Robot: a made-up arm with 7 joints.
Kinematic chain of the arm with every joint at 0, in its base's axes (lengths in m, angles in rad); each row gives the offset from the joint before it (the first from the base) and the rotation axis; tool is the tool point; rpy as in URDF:
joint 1: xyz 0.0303 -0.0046 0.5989 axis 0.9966 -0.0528 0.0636
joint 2: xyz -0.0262 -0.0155 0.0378 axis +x
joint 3: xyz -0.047 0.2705 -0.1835 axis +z
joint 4: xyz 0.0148 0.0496 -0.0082 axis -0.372 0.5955 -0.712
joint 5: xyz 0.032 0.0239 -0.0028 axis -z
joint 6: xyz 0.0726 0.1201 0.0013 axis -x
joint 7: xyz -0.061 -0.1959 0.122 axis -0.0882 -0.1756 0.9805
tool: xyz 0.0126 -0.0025 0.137 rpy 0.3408 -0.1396 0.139
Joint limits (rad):
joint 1: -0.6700..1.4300
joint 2: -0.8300..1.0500
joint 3: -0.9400..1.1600
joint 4: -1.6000..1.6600
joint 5: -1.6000..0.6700
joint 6: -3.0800..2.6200
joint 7: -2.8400..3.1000
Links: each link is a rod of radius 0.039 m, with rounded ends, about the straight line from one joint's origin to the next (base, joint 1, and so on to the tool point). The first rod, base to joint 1, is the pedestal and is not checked.
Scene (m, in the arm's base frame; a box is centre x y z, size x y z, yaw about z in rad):
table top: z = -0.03
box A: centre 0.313 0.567 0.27 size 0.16 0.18 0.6 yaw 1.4
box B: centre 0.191 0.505 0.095 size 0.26 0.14 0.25 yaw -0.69
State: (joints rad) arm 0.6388 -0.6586 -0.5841 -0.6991 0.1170 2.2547 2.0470
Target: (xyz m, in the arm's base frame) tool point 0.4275 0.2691 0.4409
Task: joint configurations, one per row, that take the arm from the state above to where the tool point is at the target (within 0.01 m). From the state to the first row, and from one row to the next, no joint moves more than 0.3 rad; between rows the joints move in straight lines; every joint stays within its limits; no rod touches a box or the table.
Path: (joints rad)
1: 0.4288 -0.6877 -0.4198 -0.6541 0.2276 1.9921 1.7838
2: 0.2188 -0.7167 -0.2556 -0.6091 0.3382 1.7294 1.5207
3: 0.0089 -0.7458 -0.0913 -0.5640 0.4488 1.4668 1.2575
4: -0.2011 -0.7748 0.0730 -0.5190 0.5594 1.2041 0.9944
5: -0.4111 -0.8039 0.2372 -0.4740 0.6700 0.9415 0.7312
6: -0.2508 -0.8104 0.0131 -0.3605 0.6359 1.0169 0.9373
7: -0.0906 -0.8169 -0.2110 -0.2471 0.6018 1.0923 1.1435
8: 0.0697 -0.8235 -0.4350 -0.1336 0.5677 1.1678 1.3496
9: 0.2299 -0.8300 -0.6591 -0.0202 0.5336 1.2432 1.5558
10: 0.2232 -0.8300 -0.7996 -0.0972 0.6018 1.5044 1.7730
11: 0.2165 -0.8300 -0.9400 -0.1742 0.6700 1.7656 1.9902

